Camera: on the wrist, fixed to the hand. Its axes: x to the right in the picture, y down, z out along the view.
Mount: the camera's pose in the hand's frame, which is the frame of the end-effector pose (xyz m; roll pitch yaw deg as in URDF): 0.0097 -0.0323 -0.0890 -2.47 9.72 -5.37
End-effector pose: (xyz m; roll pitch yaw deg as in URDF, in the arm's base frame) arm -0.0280 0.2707 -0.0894 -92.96 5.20 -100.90
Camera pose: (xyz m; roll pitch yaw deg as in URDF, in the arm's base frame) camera -0.1161 0.2744 -0.0536 -95.35 -0.66 -110.33
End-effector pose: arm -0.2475 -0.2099 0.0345 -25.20 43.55 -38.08
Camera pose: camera -0.3196 -0.2387 -0.0206 -37.24 49.32 -51.87
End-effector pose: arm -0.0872 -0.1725 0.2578 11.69 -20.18 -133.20
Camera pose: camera -0.1255 -0.1934 0.1732 10.52 -9.54 -136.46
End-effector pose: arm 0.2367 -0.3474 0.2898 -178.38 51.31 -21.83
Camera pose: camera 0.3185 -0.3481 0.3384 -175.55 41.21 -15.16
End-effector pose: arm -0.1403 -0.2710 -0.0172 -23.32 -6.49 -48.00
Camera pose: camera -0.1769 -0.3274 -0.0846 -24.87 0.39 -56.72
